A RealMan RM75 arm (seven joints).
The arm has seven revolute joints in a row. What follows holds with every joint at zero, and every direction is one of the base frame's. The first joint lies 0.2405 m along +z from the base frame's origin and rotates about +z. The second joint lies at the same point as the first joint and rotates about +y. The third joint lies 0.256 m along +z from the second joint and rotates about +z. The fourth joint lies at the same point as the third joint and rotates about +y. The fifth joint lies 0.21 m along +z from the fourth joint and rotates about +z. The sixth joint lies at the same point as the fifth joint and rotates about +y. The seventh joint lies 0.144 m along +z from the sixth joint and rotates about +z. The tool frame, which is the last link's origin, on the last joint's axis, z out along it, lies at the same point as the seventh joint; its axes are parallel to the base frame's.
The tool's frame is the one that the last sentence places.
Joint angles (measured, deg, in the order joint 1, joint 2, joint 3, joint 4, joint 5, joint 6, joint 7), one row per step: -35.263, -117.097, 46.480, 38.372, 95.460, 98.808, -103.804; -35.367, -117.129, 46.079, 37.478, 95.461, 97.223, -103.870; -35.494, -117.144, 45.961, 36.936, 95.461, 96.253, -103.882; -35.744, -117.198, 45.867, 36.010, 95.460, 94.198, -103.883; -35.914, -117.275, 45.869, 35.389, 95.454, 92.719, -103.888; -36.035, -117.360, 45.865, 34.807, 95.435, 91.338, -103.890; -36.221, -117.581, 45.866, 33.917, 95.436, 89.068, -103.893; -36.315, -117.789, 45.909, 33.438, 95.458, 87.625, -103.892; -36.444, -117.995, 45.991, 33.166, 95.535, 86.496, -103.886; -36.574, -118.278, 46.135, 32.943, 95.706, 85.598, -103.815; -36.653, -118.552, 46.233, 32.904, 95.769, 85.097, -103.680; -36.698, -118.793, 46.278, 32.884, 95.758, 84.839, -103.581
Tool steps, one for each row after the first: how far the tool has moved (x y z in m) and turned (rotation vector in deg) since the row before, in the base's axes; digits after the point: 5 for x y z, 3 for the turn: -0.00274, 0.00337, -0.00171, 0.636, -0.062, 1.811; -0.00124, 0.00209, -0.00136, 0.313, 0.046, 0.965; -0.00225, 0.00431, -0.00286, 0.688, 0.268, 1.834; -0.00150, 0.00289, -0.00236, 0.442, 0.225, 1.273; -0.00165, 0.00249, -0.00226, 0.408, 0.197, 1.229; -0.00260, 0.00378, -0.00415, 0.629, 0.342, 1.986; -0.00151, 0.00213, -0.00299, 0.368, 0.253, 1.209; -0.00057, 0.00175, -0.00257, 0.266, 0.288, 0.794; -0.00001, 0.00095, -0.00326, 0.062, 0.298, 0.515; 0.00065, 0.00040, -0.00233, 0.084, 0.124, 0.151; 0.00076, 0.00001, -0.00178, 0.026, -0.045, 0.058
